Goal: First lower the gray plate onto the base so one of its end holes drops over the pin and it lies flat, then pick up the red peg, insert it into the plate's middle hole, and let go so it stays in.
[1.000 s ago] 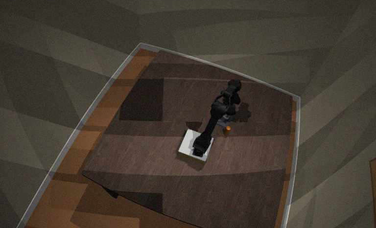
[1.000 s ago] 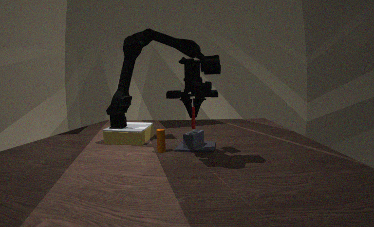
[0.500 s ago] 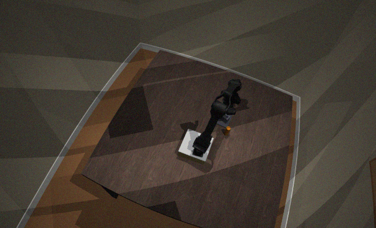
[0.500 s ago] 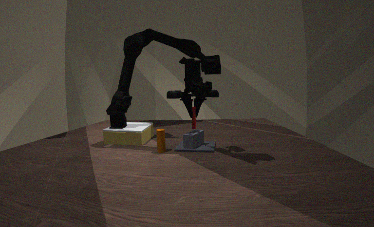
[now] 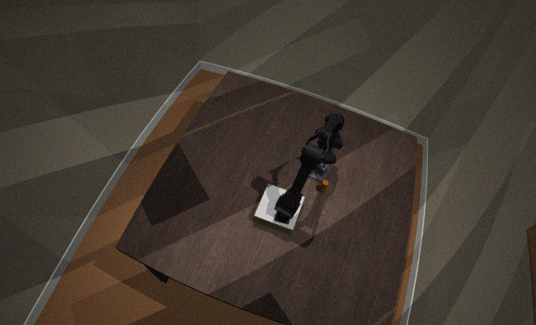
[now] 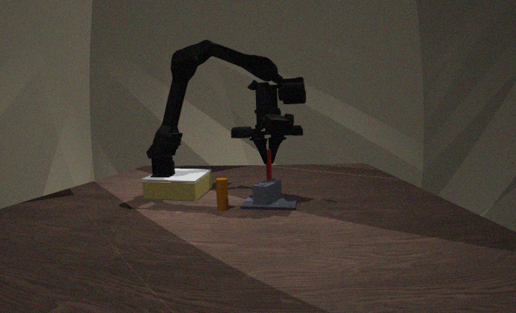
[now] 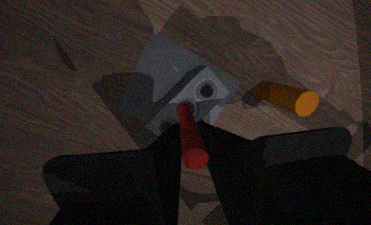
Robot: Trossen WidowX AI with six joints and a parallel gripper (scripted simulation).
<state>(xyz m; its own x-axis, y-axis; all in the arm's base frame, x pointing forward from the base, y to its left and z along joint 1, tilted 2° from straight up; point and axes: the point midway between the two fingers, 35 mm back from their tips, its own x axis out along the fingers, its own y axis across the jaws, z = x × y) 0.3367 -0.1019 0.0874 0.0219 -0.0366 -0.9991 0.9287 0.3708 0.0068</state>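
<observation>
The gray plate is 6 cm below my gripper tip. Round my gripper tip: red peg: right at my gripper tip; then orange cylinder: 12 cm behind, 7 cm below, 5 cm to the right; then dark base: 10 cm below, 1 cm to the left, 1 cm ahead.
</observation>
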